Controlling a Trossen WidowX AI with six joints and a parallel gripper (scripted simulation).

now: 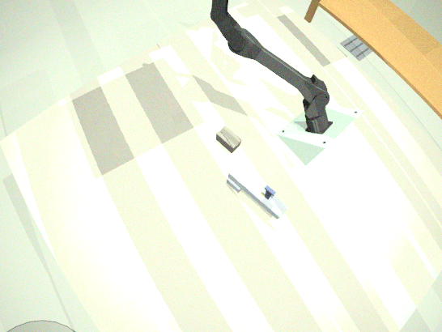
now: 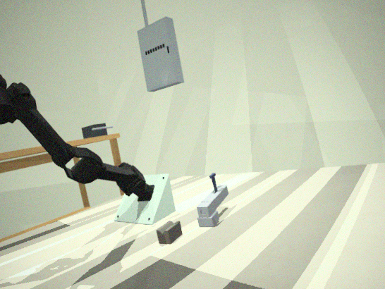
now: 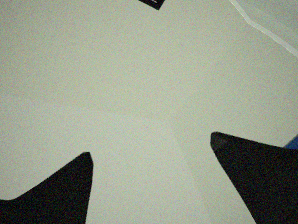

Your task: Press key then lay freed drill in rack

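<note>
Right now my gripper tip is 680 mm to the right of the key, 440 mm above it and 180 mm short of it. The rest, counted from my gripper tip: housing block: 650 mm to the left, 500 mm below, 180 mm ahead; then dark grey rack: 530 mm below, 480 mm to the left, 110 mm ahead.
</note>
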